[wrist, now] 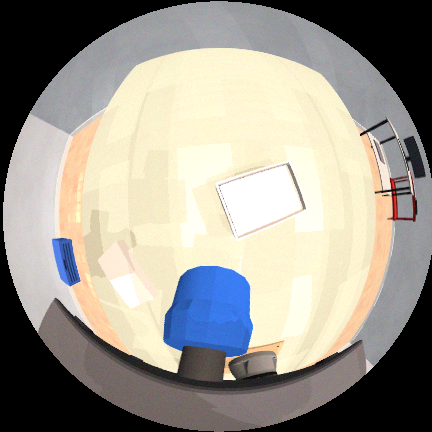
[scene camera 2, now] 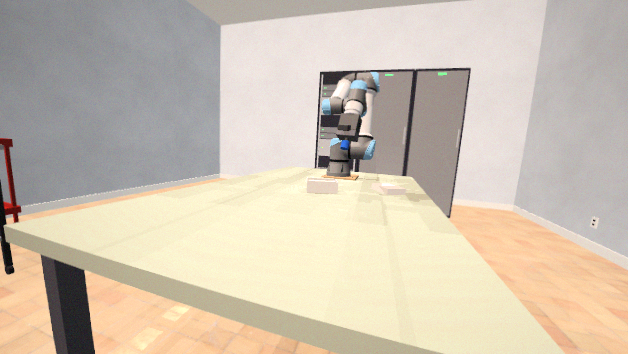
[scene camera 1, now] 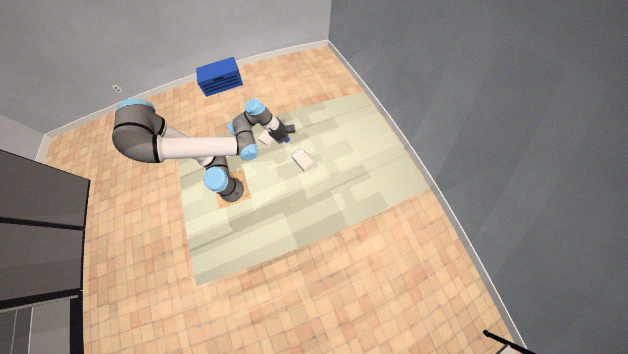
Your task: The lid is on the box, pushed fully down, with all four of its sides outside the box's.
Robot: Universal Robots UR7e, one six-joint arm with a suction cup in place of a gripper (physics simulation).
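Frame: origin at the arm's base, x right, y ahead, z up, level; millimetres.
Where they show: hand at its tool point: point(wrist: 213, 290) point(scene camera 2: 344, 148) point(scene camera 1: 287, 140); arm's base at its link origin: point(wrist: 252, 360) point(scene camera 2: 338, 175) point(scene camera 1: 232, 190).
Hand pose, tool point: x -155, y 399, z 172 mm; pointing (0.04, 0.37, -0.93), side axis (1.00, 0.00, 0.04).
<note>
Things, the pixels of their centre, and the offset from my tool point. Level surfaces: height alone.
- box at the middle of its body: point(wrist: 261, 198) point(scene camera 2: 321, 185) point(scene camera 1: 303, 159) dx +63, dy +71, dz -157 mm
- lid at the middle of its body: point(wrist: 124, 276) point(scene camera 2: 388, 188) point(scene camera 1: 269, 135) dx -181, dy -115, dz -167 mm
- table at its surface level: dz -181 mm
The box point(scene camera 1: 304, 160) point(scene camera 2: 322, 186) point(wrist: 260, 200) stands on the table with its open top up and its pale inside showing in the wrist view. The lid point(scene camera 1: 265, 138) point(scene camera 2: 393, 190) point(wrist: 122, 275) lies separately on the table, apart from the box, with its flat face up; the arm partly covers it in scene camera 1. My gripper, a blue suction cup point(scene camera 1: 287, 140) point(scene camera 2: 345, 145) point(wrist: 209, 281), hangs in the air well above the table, sideways between the box and the lid in scene camera 2. Nothing is on the cup, and it touches neither thing.
The arm's base stands on an orange plate point(scene camera 1: 221, 202) point(scene camera 2: 355, 177) on the table point(scene camera 1: 260, 240) point(scene camera 2: 250, 240). A blue crate point(scene camera 1: 220, 76) point(wrist: 66, 261) stands on the floor by the wall. Dark cabinets point(scene camera 2: 440, 135) stand behind the arm. A red frame point(scene camera 2: 8, 172) stands beyond the table.
</note>
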